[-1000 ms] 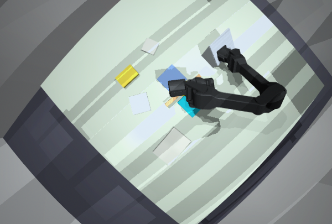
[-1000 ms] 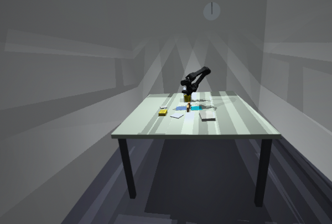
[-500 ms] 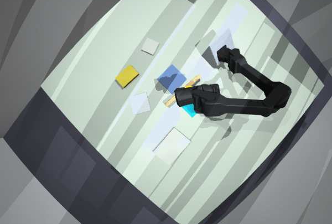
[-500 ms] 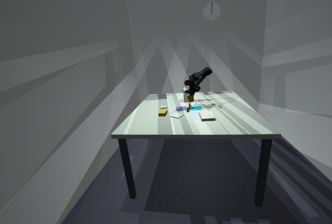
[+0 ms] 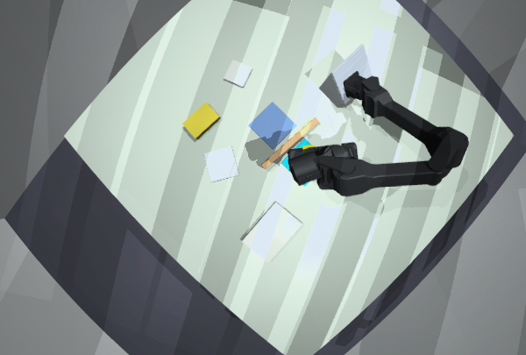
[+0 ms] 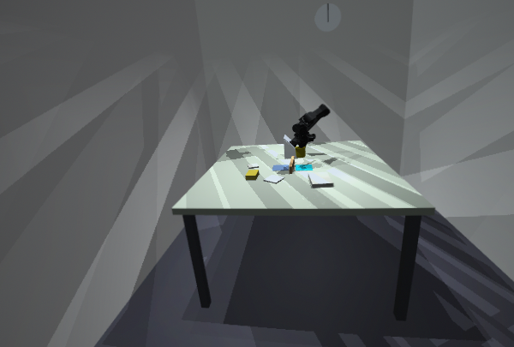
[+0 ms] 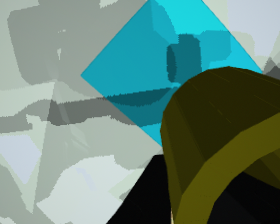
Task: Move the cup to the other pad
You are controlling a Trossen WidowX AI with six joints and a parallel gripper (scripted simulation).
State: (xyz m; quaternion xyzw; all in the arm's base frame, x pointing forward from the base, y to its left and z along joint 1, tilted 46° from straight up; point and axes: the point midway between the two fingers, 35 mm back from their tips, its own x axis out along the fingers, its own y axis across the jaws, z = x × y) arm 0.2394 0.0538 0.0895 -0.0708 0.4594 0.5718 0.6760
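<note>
Now: the cyan pad 20 mm ahead of my gripper tip and 130 mm below it. From my gripper tip the other things lie so: yellow cup (20 mm ahead, 20 mm to the right); then wooden bar (30 mm ahead, 80 mm to the right, 100 mm below).
</note>
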